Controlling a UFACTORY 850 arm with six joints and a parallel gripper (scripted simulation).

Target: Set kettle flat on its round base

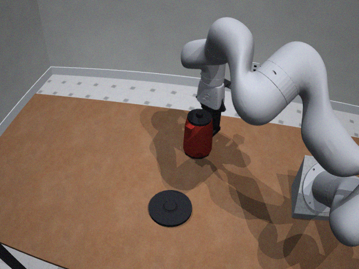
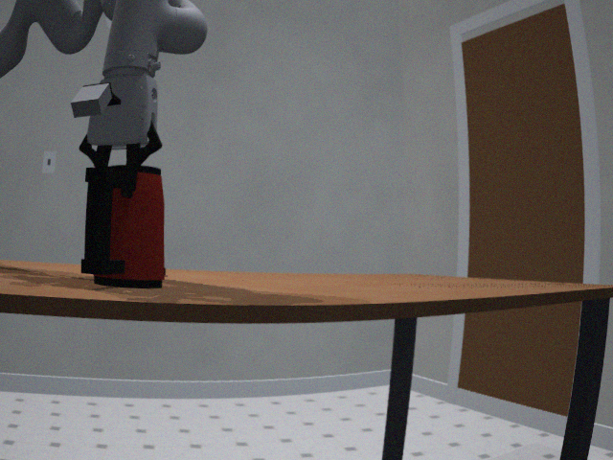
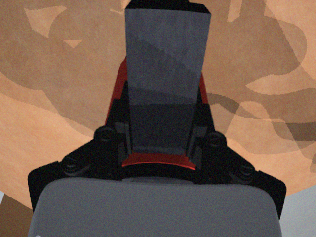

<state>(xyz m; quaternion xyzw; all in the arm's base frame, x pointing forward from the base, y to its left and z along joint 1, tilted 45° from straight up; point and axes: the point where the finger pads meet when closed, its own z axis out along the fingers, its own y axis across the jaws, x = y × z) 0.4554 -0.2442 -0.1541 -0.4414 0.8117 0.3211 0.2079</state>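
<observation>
Now: the red kettle 20 mm ahead of my hand, 30 mm to the left of it and 50 mm below it. The rest, counted from my hand: black round base (90 mm ahead, 360 mm to the left, 130 mm below).
</observation>
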